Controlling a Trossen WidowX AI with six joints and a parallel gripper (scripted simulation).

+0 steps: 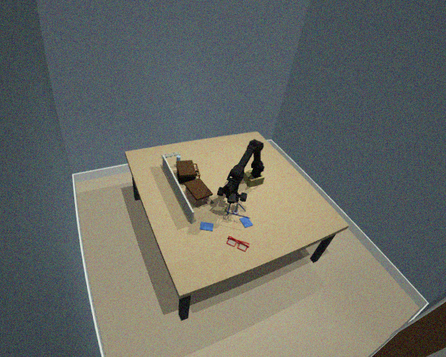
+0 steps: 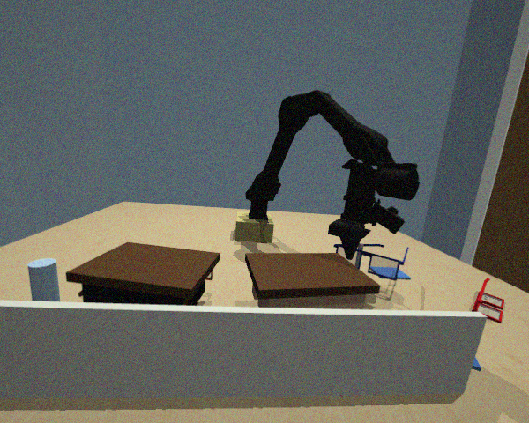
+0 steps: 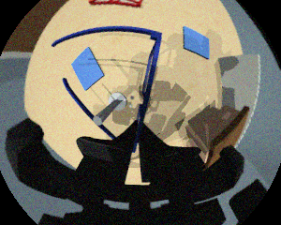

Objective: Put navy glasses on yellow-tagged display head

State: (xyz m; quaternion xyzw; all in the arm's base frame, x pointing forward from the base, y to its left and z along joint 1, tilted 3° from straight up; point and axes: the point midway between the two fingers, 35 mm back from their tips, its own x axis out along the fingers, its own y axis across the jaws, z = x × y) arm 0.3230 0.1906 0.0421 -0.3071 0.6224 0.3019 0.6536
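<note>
Right now the small grey peg is 3 cm behind my gripper tip, 4 cm to the left of it and 3 cm below it. Also, from my gripper tip: pale blue cylinder: 17 cm ahead, 53 cm to the right, 1 cm below; then white wall: 28 cm ahead, 27 cm to the right.
</note>
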